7 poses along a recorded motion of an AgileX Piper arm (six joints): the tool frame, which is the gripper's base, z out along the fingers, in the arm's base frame.
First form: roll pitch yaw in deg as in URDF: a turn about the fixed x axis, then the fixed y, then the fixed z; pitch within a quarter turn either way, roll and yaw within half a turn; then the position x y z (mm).
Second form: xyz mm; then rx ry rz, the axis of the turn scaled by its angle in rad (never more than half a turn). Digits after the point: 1 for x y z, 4 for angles.
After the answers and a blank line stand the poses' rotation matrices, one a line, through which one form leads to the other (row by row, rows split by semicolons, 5 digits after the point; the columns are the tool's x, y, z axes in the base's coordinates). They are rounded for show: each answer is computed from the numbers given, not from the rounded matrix.
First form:
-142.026 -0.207 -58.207 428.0 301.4 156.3
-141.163 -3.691 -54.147 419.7 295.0 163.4
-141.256 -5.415 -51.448 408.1 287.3 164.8
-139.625 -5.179 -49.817 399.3 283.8 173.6
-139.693 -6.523 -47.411 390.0 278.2 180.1
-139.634 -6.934 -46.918 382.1 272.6 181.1
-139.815 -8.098 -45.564 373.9 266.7 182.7
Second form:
428.0 301.4 156.3 -2.2122 1.2297 -0.4276
419.7 295.0 163.4 -2.2612 1.1236 -0.4775
408.1 287.3 164.8 -2.2954 1.0593 -0.4934
399.3 283.8 173.6 -2.2807 1.0133 -0.4888
390.0 278.2 180.1 -2.3064 0.9557 -0.4985
382.1 272.6 181.1 -2.3111 0.9424 -0.5038
373.9 266.7 182.7 -2.3289 0.9080 -0.5170

0.52685 -0.66884 0.52448; -0.84995 -0.41720 0.32175; 0.00361 -0.61530 -0.78828
0.58449 -0.60770 0.53765; -0.80884 -0.48895 0.32666; 0.06438 -0.62581 -0.77732
0.62044 -0.57315 0.53531; -0.77855 -0.53227 0.33248; 0.09437 -0.62305 -0.77647
0.64260 -0.54429 0.53927; -0.76087 -0.53622 0.36543; 0.09027 -0.64514 -0.75871
0.67235 -0.51171 0.53488; -0.73146 -0.57017 0.37399; 0.11360 -0.64270 -0.75765
0.67805 -0.50308 0.53587; -0.72503 -0.57754 0.37520; 0.12073 -0.64293 -0.75635
0.69313 -0.48186 0.53608; -0.70691 -0.59976 0.37491; 0.14087 -0.63882 -0.75635

